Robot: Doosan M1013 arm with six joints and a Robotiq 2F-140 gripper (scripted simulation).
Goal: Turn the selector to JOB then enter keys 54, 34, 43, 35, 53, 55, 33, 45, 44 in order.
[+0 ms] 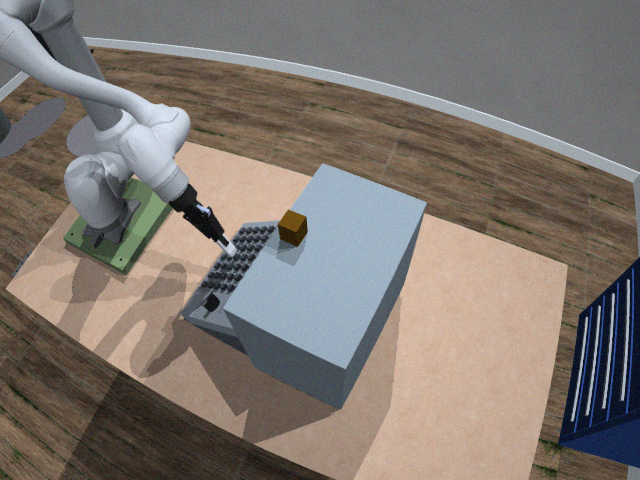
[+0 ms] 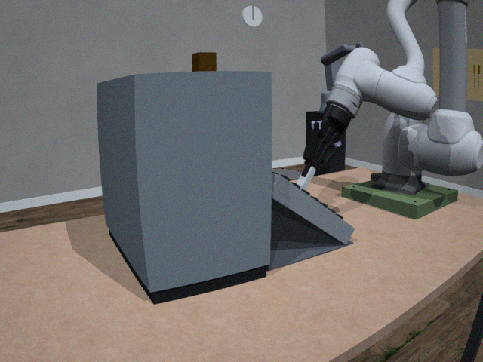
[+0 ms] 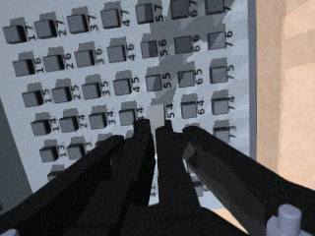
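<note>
The key is 60 mm ahead of my hand, 20 mm to the left of it and 20 mm below it. From my hand the other things lie so: black selector knob (10 mm ahead, 170 mm to the right, 10 mm below).
</note>
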